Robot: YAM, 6 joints.
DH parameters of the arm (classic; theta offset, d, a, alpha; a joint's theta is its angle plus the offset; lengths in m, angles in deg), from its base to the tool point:
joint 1: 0 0.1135 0.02 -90
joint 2: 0 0 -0.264 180
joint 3: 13.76 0 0.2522 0
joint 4: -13.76 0 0.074 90
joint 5: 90 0 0 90
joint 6: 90 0.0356 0 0
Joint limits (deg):
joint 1: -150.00..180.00
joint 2: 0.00..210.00
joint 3: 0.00..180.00
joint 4: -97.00..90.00
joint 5: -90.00..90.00
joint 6: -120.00..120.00
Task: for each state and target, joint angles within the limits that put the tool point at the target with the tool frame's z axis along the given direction. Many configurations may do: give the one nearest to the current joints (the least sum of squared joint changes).
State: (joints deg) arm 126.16 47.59 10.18 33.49 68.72 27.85
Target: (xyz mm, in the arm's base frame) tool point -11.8 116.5 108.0 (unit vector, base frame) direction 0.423 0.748 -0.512
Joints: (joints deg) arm 106.64 33.76 0.12 -7.05 38.26 27.85
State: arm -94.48 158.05 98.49 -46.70 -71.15 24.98
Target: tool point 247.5 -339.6 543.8 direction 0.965 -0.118 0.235
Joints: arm -57.56 114.54 138.83 -3.45 -48.68 24.98
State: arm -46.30 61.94 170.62 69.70 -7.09 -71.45
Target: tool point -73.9 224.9 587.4 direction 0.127 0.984 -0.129
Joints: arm -67.56 79.35 179.80 88.06 -29.52 -71.45
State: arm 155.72 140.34 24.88 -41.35 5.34 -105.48
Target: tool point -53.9 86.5 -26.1 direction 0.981 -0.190 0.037
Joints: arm 133.60 157.67 39.80 -64.73 35.41 -105.48
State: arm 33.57 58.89 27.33 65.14 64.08 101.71
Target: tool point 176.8 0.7 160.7 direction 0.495 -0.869 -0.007
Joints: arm 11.24 71.54 4.81 65.46 71.57 101.71
